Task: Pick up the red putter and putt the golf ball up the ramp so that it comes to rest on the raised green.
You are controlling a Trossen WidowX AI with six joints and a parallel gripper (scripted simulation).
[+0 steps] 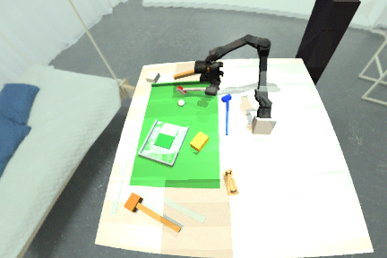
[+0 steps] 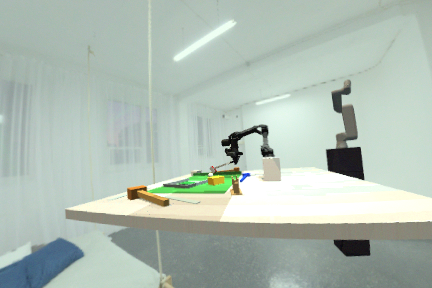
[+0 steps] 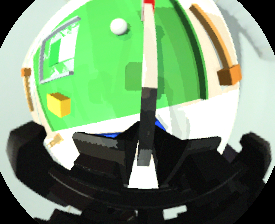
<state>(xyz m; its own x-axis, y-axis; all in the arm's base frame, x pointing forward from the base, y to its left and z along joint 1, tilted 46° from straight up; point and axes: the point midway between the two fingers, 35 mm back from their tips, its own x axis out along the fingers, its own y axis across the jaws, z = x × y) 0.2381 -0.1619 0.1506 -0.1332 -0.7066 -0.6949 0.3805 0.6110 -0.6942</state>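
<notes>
Right now the blue putter is 9 cm to the left of my gripper tip, 9 cm below it and 6 cm behind it. The rest, counted from my gripper tip: white golf ball 22 cm ahead, 8 cm below, 2 cm to the right; yellow block 28 cm to the left, 12 cm ahead, 8 cm below; red putter 11 cm ahead, 4 cm to the right.
</notes>
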